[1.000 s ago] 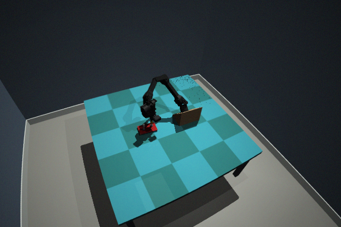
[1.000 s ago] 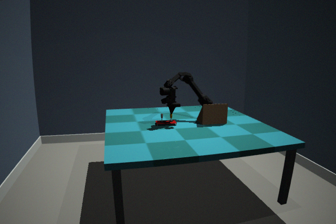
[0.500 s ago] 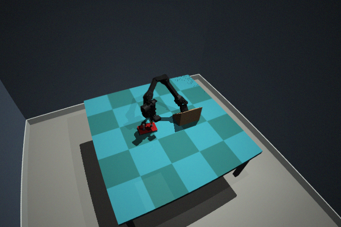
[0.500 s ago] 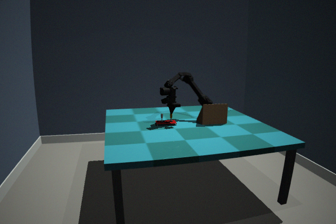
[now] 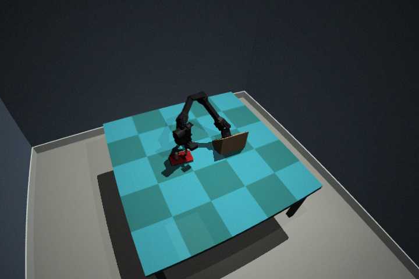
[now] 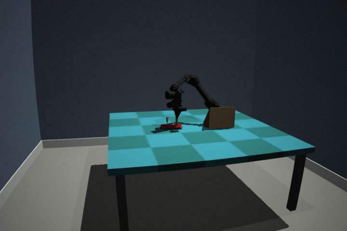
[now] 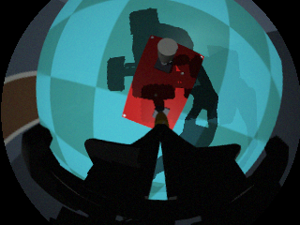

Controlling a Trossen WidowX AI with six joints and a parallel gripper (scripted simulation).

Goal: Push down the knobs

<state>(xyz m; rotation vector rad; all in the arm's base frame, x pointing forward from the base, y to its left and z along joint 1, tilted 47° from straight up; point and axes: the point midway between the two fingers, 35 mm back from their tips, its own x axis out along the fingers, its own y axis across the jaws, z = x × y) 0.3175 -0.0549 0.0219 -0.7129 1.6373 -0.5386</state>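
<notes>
Now: the potentiometer knob 80 mm ahead of my gripper tip and 10 mm to the left of it.
</notes>
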